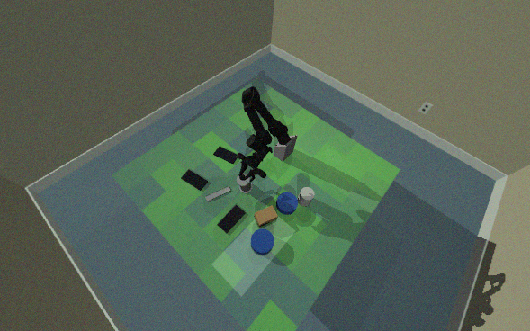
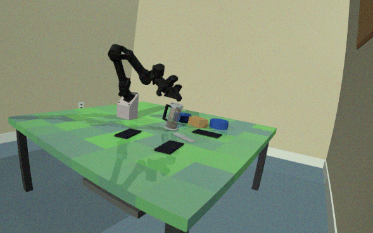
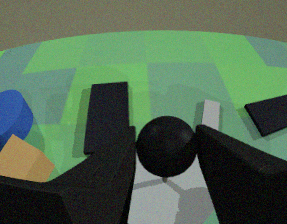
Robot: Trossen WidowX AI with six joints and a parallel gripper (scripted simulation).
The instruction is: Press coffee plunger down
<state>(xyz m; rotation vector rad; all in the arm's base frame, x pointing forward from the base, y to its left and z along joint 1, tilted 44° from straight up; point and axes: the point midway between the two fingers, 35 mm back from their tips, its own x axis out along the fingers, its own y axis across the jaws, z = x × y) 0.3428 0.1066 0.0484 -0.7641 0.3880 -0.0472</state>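
Right now the coffee press is 80 mm below my gripper tip, 40 mm behind it and 10 mm to the right of it. From my gripper tip the other things lie so: grey bar (180 mm below, 110 mm ahead, 80 mm to the right); tan block (200 mm to the left, 150 mm below).
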